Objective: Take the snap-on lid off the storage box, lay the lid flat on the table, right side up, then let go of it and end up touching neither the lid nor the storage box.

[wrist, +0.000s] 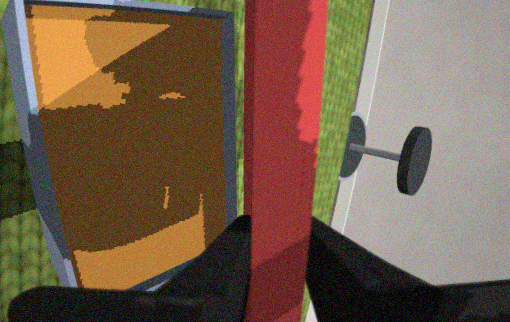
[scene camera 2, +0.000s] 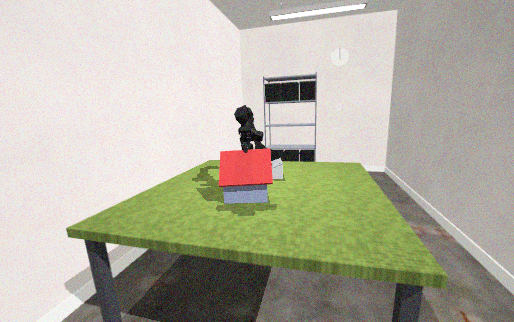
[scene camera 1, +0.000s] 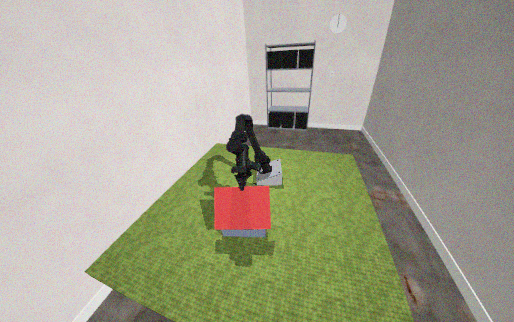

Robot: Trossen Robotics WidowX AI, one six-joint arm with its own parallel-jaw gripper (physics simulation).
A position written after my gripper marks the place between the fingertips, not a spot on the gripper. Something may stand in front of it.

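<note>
My gripper (wrist: 274, 226) is visible. Red lid (scene camera 1: 234, 209) visible, with the lid (scene camera 2: 237, 168) and the lid (wrist: 284, 55) seen as well. A blue-grey storage box (scene camera 2: 254, 193) is visible; the wrist view also shows the box (wrist: 128, 126).
</note>
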